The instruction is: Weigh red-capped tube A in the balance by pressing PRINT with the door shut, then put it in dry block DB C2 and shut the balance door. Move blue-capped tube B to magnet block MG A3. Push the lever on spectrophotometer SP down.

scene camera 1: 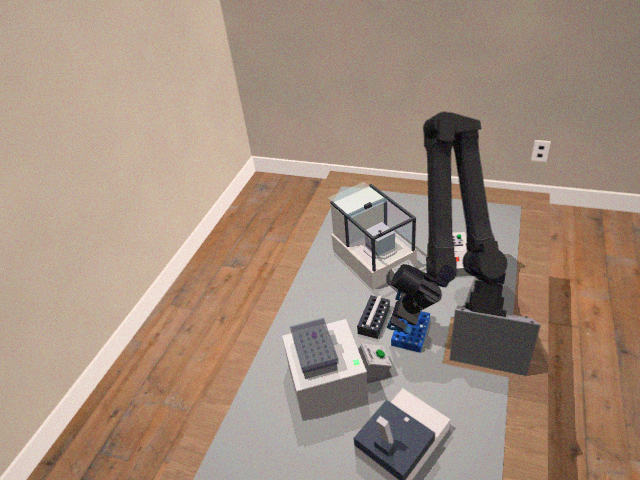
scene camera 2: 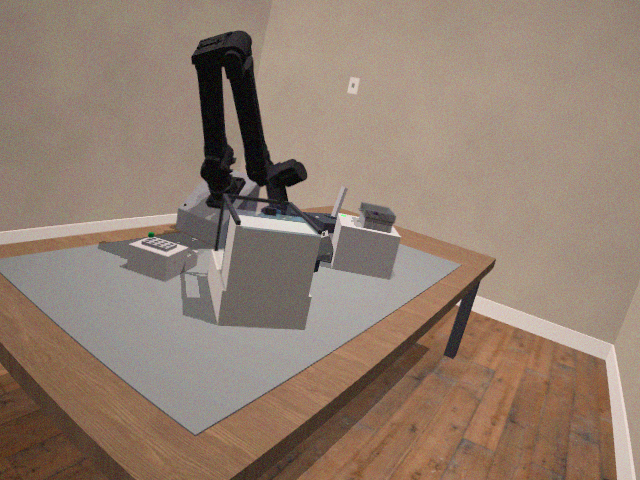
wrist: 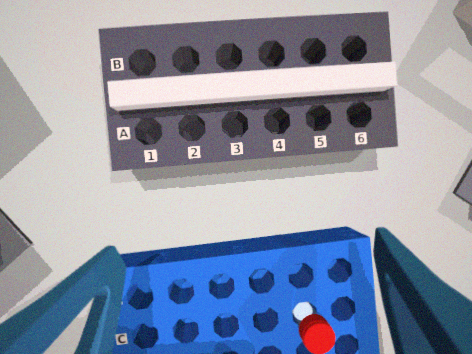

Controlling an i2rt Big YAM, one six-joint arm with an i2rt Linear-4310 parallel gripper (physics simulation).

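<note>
Red-capped tube A (wrist: pixel 318 337) stands in row C, column 5 of the blue rack (wrist: pixel 320 250) (scene camera 1: pixel 408 345). My gripper (wrist: pixel 240 248) is open and empty above the rack, one finger to each side. Magnet block MG (wrist: pixel 250 32) (scene camera 1: pixel 368 330), dark with a white bar, lies beside the rack; its visible holes hold no tube. The balance (scene camera 1: pixel 354 263) (scene camera 2: pixel 266 279) has its top glass panel (scene camera 1: pixel 360 200) slid towards the back. A grey block (scene camera 1: pixel 330 356), apparently DB, sits on a white unit. The spectrophotometer's lever (scene camera 1: pixel 385 431) (scene camera 2: pixel 339 201) stands raised. Blue-capped tube B does not show.
A small box with a green button (scene camera 1: pixel 379 353) stands between the white unit (scene camera 1: pixel 330 397) and rack. A keypad box (scene camera 2: pixel 162 253) stands near the balance, partly behind the arm in scene camera 1. The grey arm base (scene camera 1: pixel 493 341) stands at the table edge.
</note>
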